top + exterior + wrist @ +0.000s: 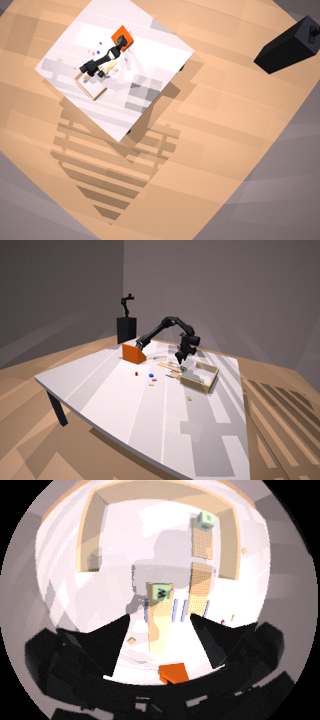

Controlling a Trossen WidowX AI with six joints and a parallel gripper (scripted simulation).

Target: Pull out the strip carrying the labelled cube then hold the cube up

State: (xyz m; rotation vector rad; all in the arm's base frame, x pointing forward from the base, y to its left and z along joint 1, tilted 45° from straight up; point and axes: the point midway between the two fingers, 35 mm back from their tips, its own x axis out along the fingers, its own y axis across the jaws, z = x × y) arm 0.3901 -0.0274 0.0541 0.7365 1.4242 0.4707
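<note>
Right now the tan strip is 80 mm behind my gripper tip, 10 mm to the left of it and 70 mm below it. The rest, counted from my gripper tip: red cylinder: 260 mm behind, 230 mm to the right, 60 mm below; then pink block: 120 mm behind, 230 mm to the right, 60 mm below; then blue disc: 160 mm behind, 190 mm to the right, 60 mm below.
</note>
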